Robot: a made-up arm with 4 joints.
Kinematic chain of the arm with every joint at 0, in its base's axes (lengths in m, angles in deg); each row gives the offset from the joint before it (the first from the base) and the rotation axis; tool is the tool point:
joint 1: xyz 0 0 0.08 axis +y
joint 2: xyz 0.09 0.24 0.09 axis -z
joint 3: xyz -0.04 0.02 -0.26 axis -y
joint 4: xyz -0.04 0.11 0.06 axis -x
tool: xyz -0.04 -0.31 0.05
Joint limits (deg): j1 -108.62..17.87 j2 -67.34..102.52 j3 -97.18..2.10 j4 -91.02..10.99
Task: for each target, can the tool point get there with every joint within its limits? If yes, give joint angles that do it. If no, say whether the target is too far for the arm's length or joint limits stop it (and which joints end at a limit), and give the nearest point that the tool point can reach.
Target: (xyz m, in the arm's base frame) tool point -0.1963 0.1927 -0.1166
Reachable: yes | joints 2.08 -12.34 -63.06 -77.36
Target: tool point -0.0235 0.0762 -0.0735
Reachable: yes | joints -10.75 -8.24 -61.34 -39.21
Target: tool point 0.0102 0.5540 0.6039
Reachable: no: joint limits stop it (at a limit: joint 1, joint 2, joint 4) | nearest point 0.0896 0.5175 0.3626 | short by 0.257 m
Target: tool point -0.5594 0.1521 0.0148
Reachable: no: joint limits stop it (at a limit: joint 1, joint 4) | nearest point -0.2710 0.1947 -0.0433 | short by 0.297 m
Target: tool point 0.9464 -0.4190 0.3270
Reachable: no: too far | nearest point 0.3676 0.0791 0.1600 | short by 0.782 m
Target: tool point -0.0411 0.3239 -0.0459
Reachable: yes | joints -28.12 64.19 -89.19 -43.09
